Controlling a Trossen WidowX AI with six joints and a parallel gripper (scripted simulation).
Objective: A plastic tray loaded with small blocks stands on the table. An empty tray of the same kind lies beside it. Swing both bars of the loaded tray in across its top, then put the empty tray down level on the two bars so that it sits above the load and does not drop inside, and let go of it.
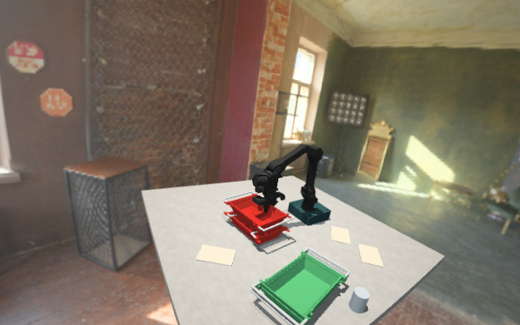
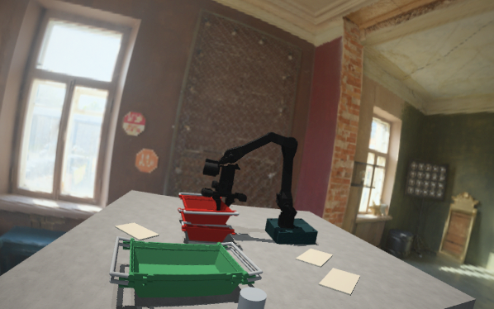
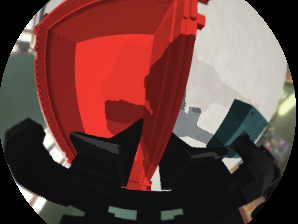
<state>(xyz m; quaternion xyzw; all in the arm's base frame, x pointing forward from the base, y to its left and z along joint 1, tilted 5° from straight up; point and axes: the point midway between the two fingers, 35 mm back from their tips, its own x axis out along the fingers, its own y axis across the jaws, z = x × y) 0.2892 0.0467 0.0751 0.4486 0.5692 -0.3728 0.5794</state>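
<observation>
My gripper tip is 70 mm short of the red tray, 20 mm to the right of it and 30 mm below it.
</observation>
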